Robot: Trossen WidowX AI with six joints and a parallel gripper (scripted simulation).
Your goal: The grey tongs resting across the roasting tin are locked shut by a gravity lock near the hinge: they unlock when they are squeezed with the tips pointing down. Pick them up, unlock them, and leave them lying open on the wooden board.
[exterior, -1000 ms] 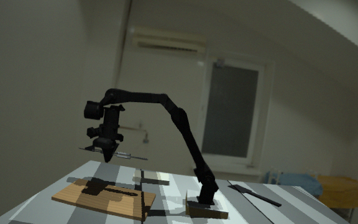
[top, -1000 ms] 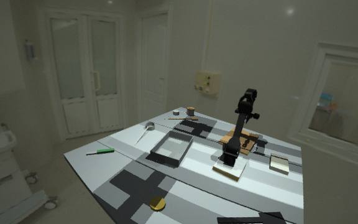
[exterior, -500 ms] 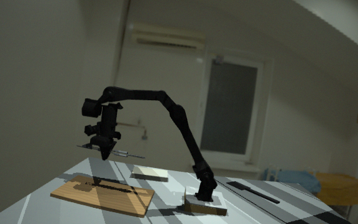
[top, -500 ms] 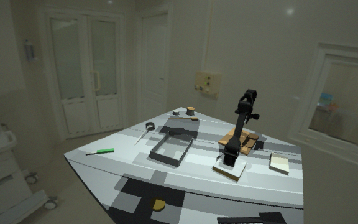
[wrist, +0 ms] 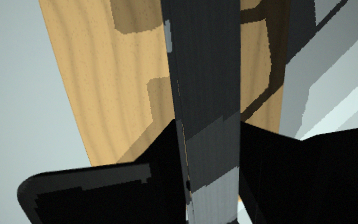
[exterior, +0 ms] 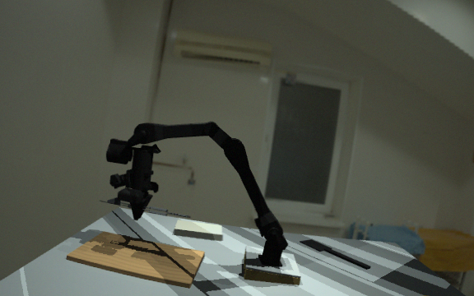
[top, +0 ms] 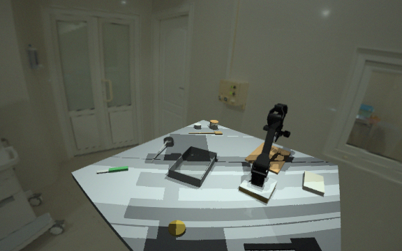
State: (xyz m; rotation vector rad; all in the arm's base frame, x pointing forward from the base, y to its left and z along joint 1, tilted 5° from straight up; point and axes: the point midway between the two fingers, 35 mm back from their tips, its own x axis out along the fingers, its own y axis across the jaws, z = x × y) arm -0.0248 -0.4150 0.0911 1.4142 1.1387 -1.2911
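Right now my gripper tip is 20 mm to the right of the wooden board and 120 mm above it. From my gripper tip the other things lie so: roasting tin (400 mm ahead, 440 mm to the left, 100 mm below); jar (580 mm ahead, 230 mm to the right, 90 mm below); pale block (300 mm behind, 200 mm to the left, 110 mm below).
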